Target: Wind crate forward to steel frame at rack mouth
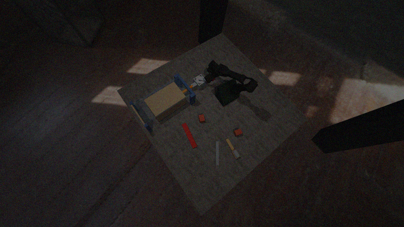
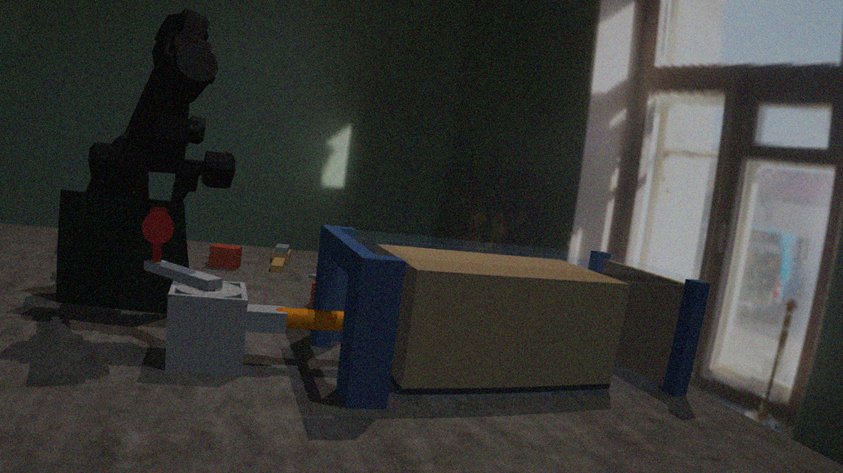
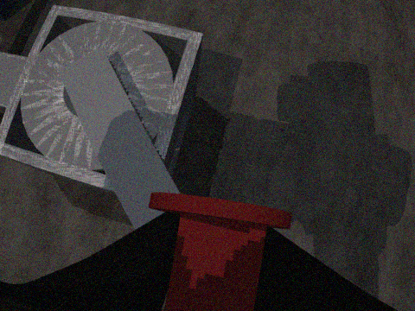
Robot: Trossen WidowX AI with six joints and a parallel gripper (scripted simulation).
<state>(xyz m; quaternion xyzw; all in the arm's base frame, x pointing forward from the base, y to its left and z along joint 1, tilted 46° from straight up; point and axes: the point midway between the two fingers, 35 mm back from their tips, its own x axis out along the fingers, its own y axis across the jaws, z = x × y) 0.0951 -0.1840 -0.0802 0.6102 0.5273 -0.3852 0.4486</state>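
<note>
The crank handle is 4 cm below my gripper tip, 3 cm ahead of it and 1 cm to the right of it. Also, from my gripper tip: blue frame: 23 cm ahead, 6 cm to the right, 4 cm below; grey winch: 11 cm below, 6 cm to the right, 5 cm ahead; red knob: 2 cm to the left, 1 cm below.
</note>
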